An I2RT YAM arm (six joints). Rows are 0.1 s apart.
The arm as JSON. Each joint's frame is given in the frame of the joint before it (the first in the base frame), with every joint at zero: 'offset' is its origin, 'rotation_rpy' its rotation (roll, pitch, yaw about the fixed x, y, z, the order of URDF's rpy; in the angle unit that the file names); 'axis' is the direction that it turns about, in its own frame. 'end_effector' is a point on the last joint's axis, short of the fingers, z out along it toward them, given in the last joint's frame.
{
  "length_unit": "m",
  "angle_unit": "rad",
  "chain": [
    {
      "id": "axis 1",
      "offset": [
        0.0,
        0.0,
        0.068
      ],
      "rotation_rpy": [
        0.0,
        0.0,
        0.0
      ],
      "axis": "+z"
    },
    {
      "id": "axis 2",
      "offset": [
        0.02,
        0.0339,
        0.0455
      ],
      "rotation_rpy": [
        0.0,
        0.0,
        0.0
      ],
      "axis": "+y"
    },
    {
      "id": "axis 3",
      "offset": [
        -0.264,
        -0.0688,
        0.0
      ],
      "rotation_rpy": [
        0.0,
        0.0,
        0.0
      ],
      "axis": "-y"
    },
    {
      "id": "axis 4",
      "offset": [
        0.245,
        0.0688,
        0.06
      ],
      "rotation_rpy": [
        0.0,
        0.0,
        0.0
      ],
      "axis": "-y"
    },
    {
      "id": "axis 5",
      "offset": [
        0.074,
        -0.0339,
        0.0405
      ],
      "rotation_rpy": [
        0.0,
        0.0,
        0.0
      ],
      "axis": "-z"
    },
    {
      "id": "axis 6",
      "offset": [
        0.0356,
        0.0,
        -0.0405
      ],
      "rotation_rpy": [
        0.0,
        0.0,
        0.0
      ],
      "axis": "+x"
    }
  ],
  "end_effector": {
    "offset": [
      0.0,
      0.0,
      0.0
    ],
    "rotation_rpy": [
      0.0,
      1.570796,
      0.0
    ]
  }
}
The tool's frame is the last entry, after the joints.
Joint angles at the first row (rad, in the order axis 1, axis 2, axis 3, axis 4, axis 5, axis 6):
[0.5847 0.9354 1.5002 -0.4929 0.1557 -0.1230]
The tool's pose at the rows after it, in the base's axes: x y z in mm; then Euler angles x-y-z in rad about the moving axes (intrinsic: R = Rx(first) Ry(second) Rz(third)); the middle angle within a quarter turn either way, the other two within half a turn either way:
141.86 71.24 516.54 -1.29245 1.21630 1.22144
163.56 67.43 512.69 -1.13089 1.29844 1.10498
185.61 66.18 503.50 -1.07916 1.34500 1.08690
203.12 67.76 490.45 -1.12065 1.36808 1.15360
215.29 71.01 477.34 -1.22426 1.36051 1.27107
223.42 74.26 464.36 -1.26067 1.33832 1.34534
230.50 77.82 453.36 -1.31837 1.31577 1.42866
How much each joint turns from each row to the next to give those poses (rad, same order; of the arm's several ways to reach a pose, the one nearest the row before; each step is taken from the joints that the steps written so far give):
[-0.0840 0.0272 -0.0064 0.0584 0.0024 0.0202]
[-0.0740 0.0368 -0.0245 0.0812 0.0198 0.0419]
[-0.0531 0.0401 -0.0297 0.0607 -0.0051 0.0395]
[-0.0242 0.0288 -0.0425 0.0528 -0.0070 0.0316]
[-0.0085 0.0183 -0.0442 0.0452 -0.0234 0.0194]
[-0.0024 0.0067 -0.0545 0.0603 -0.0260 0.0390]
[0.0005 0.0109 -0.0390 0.0424 -0.0249 0.0281]

